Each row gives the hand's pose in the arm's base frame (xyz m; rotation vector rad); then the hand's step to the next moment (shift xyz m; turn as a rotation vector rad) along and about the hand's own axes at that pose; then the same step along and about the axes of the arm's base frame.
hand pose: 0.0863 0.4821 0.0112 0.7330 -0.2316 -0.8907
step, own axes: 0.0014 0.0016 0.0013 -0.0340 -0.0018 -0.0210
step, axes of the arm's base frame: 0.0013 -0.0011 0.0019 -0.0124 0.0358 -0.0130
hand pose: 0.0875 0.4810 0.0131 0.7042 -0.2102 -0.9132
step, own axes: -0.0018 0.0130 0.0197 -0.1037 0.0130 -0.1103
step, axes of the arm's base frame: -0.0015 -0.0025 0.0235 -0.0049 0.1382 -0.0629
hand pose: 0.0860 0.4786 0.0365 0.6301 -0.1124 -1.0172
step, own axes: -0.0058 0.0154 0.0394 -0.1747 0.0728 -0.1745
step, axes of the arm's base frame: -0.0061 -0.0069 0.0417 0.0262 0.2466 -0.0692
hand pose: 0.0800 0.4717 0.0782 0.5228 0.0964 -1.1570
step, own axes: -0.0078 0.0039 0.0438 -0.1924 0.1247 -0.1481
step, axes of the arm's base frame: -0.0081 -0.0116 0.0424 0.0601 0.2653 -0.0223
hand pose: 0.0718 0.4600 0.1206 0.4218 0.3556 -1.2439
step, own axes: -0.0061 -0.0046 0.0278 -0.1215 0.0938 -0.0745
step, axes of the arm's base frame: -0.0053 -0.0098 0.0266 0.0530 0.1621 0.0042
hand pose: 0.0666 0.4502 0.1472 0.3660 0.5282 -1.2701
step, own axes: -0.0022 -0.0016 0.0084 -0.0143 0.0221 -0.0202
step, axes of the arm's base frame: -0.0006 -0.0032 0.0082 0.0149 0.0281 -0.0093
